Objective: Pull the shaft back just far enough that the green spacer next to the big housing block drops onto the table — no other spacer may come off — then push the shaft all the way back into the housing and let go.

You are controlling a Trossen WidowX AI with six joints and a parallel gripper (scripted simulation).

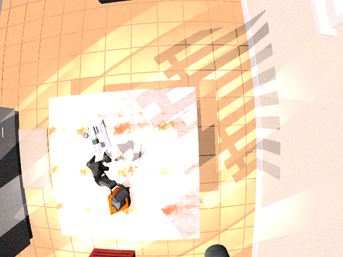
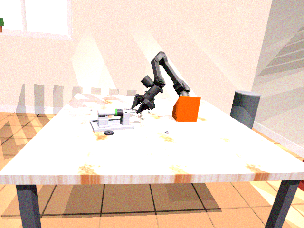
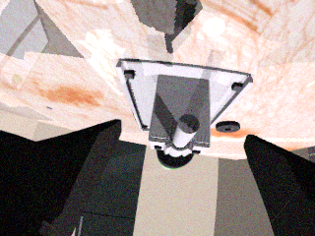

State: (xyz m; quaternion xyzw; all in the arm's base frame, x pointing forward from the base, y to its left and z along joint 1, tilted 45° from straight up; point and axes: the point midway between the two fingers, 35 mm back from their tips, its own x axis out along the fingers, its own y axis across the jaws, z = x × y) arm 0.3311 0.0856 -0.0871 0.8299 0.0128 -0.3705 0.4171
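The green spacer lies 11 cm ahead of my gripper tip and 4 cm to the left of it. Round my gripper tip: black ring 13 cm ahead, 17 cm to the left, 8 cm below.
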